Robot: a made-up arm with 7 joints.
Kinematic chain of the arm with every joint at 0, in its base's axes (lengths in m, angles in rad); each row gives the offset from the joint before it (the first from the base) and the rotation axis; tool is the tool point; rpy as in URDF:
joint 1: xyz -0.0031 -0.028 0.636 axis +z
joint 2: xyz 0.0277 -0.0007 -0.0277 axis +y
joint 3: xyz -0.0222 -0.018 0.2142 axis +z
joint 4: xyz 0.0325 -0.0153 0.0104 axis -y
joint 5: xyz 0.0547 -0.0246 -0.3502 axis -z
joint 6: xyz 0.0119 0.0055 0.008 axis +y
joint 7: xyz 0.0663 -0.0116 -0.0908 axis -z
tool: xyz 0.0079 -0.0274 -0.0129 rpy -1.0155 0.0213 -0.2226
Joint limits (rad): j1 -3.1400..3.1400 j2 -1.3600..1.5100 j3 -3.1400..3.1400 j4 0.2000..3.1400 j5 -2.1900..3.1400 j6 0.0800..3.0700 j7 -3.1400..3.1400
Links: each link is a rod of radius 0.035 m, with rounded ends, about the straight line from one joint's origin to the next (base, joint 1, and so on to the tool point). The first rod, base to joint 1, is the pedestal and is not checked.
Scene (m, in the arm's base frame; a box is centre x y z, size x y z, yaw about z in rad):
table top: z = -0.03
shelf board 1: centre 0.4 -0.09 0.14 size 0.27 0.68 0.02 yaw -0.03
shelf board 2: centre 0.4 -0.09 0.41 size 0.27 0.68 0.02 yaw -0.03
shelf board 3: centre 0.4 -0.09 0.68 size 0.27 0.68 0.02 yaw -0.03
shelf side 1: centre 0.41 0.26 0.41 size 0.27 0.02 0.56 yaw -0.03
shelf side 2: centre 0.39 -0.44 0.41 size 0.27 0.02 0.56 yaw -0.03
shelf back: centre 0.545 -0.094 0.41 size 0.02 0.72 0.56 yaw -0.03
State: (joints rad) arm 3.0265 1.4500 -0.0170 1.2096 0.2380 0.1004 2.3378
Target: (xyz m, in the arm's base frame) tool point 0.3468 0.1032 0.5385
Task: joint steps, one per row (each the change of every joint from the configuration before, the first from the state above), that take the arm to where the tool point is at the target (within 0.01 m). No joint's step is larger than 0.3 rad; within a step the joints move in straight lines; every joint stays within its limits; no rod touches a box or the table.
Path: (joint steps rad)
1: 0.0227 -0.0253 -0.2210 -0.1854 0.0360 0.2443 -0.0354
2: 0.0227 -0.0253 -0.2209 -0.1855 0.0359 0.2443 -0.0354
3: 0.0227 -0.0253 -0.2210 -0.1854 0.0360 0.2444 -0.0355
4: 0.0227 -0.0252 -0.2209 -0.1854 0.0360 0.2443 -0.0354
5: 0.0227 -0.0253 -0.2210 -0.1854 0.0360 0.2443 -0.0354
6: -0.2040 0.0373 -0.0138 0.0586 -0.0085 -0.2397 0.0189
7: -0.2040 0.0372 -0.0138 0.0586 -0.0084 -0.2396 0.0188
8: -0.2041 0.0373 -0.0138 0.0586 -0.0085 -0.2397 0.0188
9: -0.2040 0.0373 -0.0138 0.0586 -0.0084 -0.2397 0.0189
10: -0.2040 0.0373 -0.0137 0.0586 -0.0085 -0.2396 0.0188

